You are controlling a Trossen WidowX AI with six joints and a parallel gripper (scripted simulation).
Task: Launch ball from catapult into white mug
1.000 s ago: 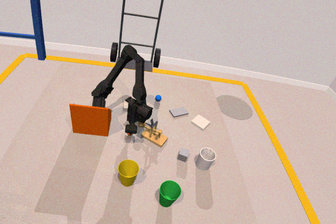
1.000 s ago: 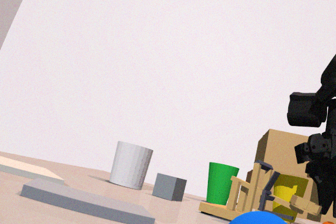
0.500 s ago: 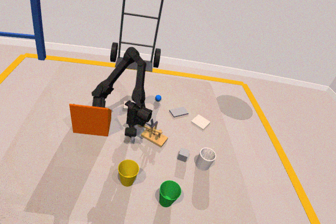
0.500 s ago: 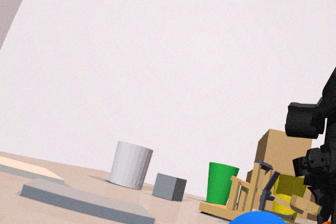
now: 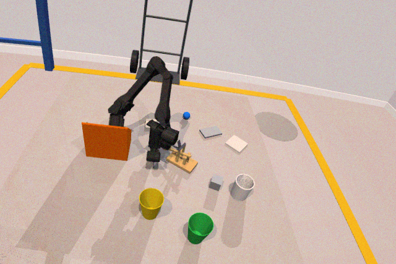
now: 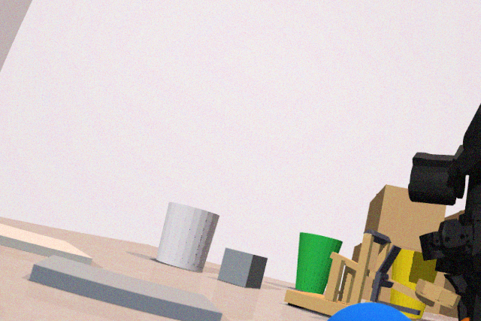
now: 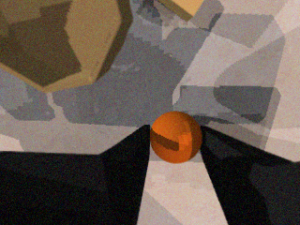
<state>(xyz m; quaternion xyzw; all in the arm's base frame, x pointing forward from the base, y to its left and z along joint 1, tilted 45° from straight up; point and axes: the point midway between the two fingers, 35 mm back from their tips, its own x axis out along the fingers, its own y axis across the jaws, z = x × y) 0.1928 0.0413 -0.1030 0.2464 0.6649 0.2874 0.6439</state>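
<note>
Now: the wooden catapult 12 cm ahead of my gripper tip, 4 cm above it and 3 cm to the left of it. Also, from my gripper tip: orange ball 1 cm above; grey cube 31 cm ahead, 13 cm to the right, 2 cm above; yellow cup 31 cm to the right, 2 cm ahead, 2 cm above.
</note>
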